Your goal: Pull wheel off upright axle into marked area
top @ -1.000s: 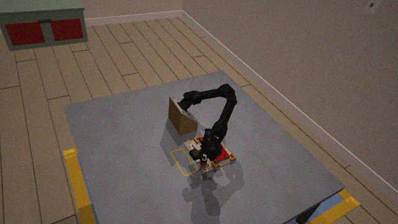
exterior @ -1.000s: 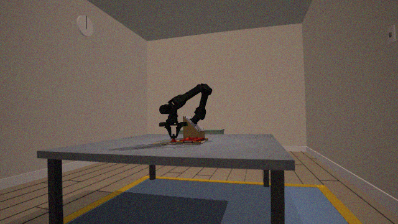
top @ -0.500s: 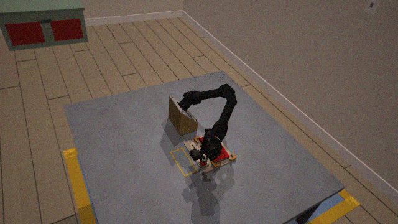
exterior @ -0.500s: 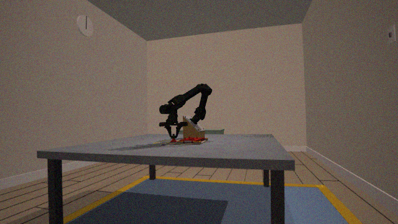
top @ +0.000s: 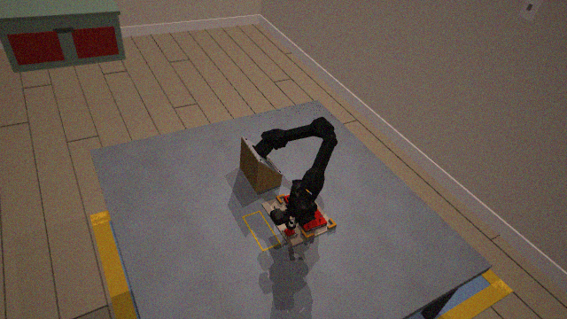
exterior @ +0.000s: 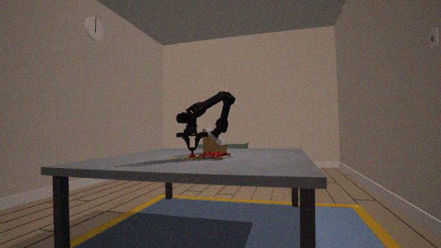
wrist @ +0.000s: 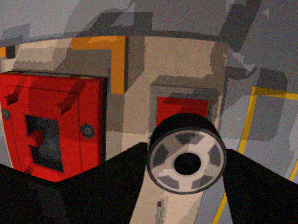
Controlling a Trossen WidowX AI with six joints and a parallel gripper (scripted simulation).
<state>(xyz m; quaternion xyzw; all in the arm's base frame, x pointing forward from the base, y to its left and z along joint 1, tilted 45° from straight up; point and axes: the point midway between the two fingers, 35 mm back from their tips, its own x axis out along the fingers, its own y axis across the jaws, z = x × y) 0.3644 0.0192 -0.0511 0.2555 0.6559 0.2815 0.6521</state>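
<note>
Now: the base board 60 mm behind my gripper tip, 90 mm to the left of it and 50 mm below it. Also, from my gripper tip: black wheel (right at my gripper tip).
</note>
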